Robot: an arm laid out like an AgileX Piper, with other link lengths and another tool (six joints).
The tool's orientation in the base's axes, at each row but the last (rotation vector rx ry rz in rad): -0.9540, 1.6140, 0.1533; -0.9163, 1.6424, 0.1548; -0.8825, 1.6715, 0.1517; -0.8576, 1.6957, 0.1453; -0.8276, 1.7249, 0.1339; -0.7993, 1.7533, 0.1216
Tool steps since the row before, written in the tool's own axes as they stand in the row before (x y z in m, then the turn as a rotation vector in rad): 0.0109, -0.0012, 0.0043, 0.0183, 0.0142, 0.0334; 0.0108, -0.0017, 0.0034, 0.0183, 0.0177, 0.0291; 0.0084, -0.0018, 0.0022, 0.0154, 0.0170, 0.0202; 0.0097, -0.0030, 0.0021, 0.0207, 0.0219, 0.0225; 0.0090, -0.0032, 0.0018, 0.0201, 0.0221, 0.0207; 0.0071, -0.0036, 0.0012, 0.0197, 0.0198, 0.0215
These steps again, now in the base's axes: 0.0044, -0.0037, -0.0103, 0.0169, 0.0195, -0.0314; 0.0037, -0.0044, -0.0099, 0.0113, 0.0195, -0.0314; 0.0026, -0.0040, -0.0075, 0.0049, 0.0156, -0.0258; 0.0029, -0.0056, -0.0083, 0.0034, 0.0179, -0.0329; 0.0025, -0.0056, -0.0075, 0.0019, 0.0174, -0.0318; 0.0022, -0.0054, -0.0056, 0.0039, 0.0162, -0.0310
